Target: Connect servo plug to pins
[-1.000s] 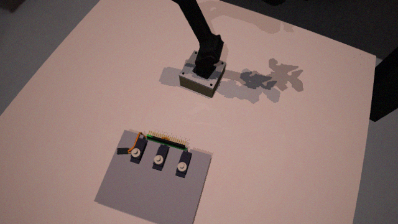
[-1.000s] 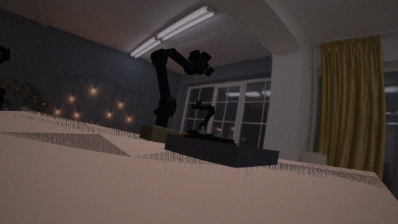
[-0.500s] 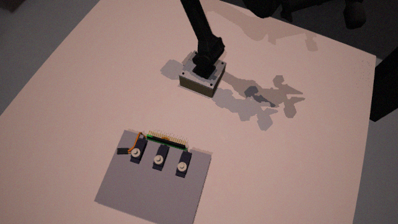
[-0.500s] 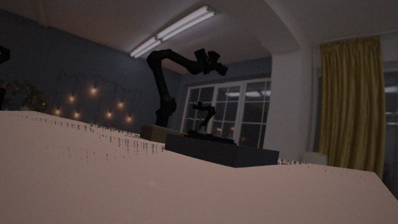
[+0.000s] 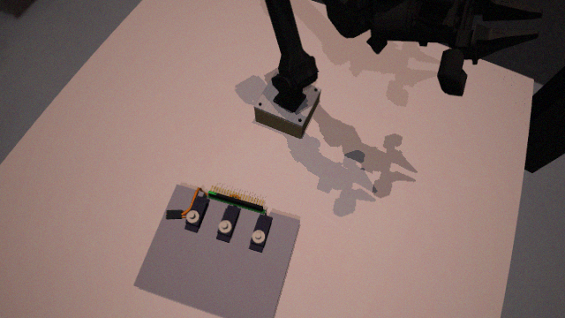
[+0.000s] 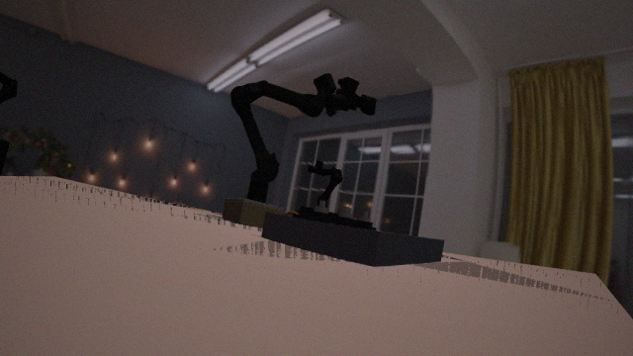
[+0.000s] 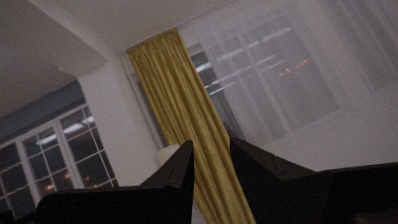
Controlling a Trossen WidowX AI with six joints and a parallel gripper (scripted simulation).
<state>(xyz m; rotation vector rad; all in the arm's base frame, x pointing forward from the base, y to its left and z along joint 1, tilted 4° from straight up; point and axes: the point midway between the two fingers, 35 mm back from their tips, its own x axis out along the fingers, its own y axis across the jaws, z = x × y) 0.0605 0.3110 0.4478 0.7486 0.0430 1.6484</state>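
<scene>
My gripper tip is 290 mm short of the bright green band, 360 mm to the left of it and 450 mm above it. From my gripper tip the other things lie so: grey holder plate 420 mm ahead, 270 mm to the right, 500 mm below; then dot 280 mm ahead, 360 mm to the right, 450 mm below.
</scene>
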